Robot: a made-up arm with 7 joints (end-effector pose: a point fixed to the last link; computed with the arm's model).
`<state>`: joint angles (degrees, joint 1 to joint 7).
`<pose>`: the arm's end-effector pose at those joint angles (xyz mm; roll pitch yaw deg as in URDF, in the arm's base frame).
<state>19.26 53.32 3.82 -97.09 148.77 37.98 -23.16</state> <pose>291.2 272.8 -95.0 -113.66 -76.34 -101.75</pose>
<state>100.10 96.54 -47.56 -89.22 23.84 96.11 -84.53</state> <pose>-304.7 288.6 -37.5 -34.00 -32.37 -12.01</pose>
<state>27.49 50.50 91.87 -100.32 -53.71 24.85 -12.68</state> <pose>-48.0 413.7 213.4 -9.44 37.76 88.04</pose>
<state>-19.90 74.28 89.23 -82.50 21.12 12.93 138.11</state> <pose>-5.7 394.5 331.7 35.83 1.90 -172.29</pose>
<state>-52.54 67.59 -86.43 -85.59 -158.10 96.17 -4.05</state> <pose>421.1 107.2 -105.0 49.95 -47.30 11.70</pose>
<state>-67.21 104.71 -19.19 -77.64 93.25 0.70 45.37</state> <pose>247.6 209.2 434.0 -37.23 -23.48 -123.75</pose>
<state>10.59 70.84 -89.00 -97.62 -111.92 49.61 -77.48</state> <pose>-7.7 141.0 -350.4 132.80 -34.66 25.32</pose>
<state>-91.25 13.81 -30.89 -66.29 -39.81 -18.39 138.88</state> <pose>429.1 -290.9 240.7 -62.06 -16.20 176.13</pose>
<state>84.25 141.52 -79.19 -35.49 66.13 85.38 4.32</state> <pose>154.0 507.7 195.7 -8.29 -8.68 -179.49</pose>
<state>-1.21 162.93 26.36 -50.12 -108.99 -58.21 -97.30</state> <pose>196.6 36.1 619.4 -65.00 -32.83 -50.89</pose>
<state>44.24 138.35 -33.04 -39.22 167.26 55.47 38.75</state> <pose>319.5 431.0 231.8 -145.52 -9.73 6.58</pose>
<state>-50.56 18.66 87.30 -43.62 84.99 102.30 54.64</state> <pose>329.3 306.0 -150.6 43.07 -22.95 68.74</pose>
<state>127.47 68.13 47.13 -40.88 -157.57 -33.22 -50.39</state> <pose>-200.7 476.1 300.2 -65.15 -2.68 47.73</pose>
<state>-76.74 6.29 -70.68 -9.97 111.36 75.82 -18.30</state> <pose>517.9 -144.3 -34.3 -175.11 -25.25 -121.50</pose>
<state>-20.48 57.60 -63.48 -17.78 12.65 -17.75 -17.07</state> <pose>250.2 425.3 -237.7 159.93 43.09 -177.43</pose>
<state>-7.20 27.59 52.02 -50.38 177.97 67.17 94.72</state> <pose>131.9 425.5 -203.5 12.69 36.23 57.05</pose>
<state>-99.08 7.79 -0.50 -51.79 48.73 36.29 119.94</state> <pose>386.6 -208.9 353.7 66.99 -49.38 57.93</pose>
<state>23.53 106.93 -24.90 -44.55 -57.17 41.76 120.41</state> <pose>143.9 559.7 125.8 -29.61 62.57 18.25</pose>
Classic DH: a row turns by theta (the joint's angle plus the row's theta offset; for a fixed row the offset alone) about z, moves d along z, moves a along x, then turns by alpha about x. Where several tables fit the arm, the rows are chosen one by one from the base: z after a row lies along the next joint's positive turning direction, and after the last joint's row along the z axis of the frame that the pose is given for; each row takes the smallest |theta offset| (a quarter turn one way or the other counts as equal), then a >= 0, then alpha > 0; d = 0 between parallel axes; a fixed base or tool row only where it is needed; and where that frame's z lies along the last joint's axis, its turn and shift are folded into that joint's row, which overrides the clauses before.
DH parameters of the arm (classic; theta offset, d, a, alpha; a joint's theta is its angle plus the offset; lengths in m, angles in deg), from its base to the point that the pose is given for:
base (fixed): 0 0.0695 0.021 -70
joint 1: -90 0.0045 0.0212 -90
joint 2: 70 -0.002 0.009 90
joint 3: 90 -0.254 0.038 -90
joint 4: 0 0.047 -0.048 90
joint 5: 0 -0.308 0.015 -90
joint 6: 0 -0.04 -0.011 90
joint 7: -39.81 0 -0.0234 180
tool (fixed): 50.19 0.012 0 0

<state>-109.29 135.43 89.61 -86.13 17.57 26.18 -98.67</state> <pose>-408.9 181.0 -56.2 -100.60 -28.03 87.76</pose>
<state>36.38 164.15 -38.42 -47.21 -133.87 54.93 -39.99</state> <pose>409.1 295.6 362.6 -125.78 -1.77 -72.24</pose>
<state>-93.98 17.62 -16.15 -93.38 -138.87 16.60 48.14</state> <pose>269.4 -152.6 417.4 26.59 -16.61 -11.59</pose>
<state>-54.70 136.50 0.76 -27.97 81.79 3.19 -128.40</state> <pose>-135.9 321.7 535.9 -1.92 34.51 88.62</pose>
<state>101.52 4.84 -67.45 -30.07 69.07 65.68 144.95</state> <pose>-418.1 -286.4 -48.2 -45.42 3.41 161.75</pose>
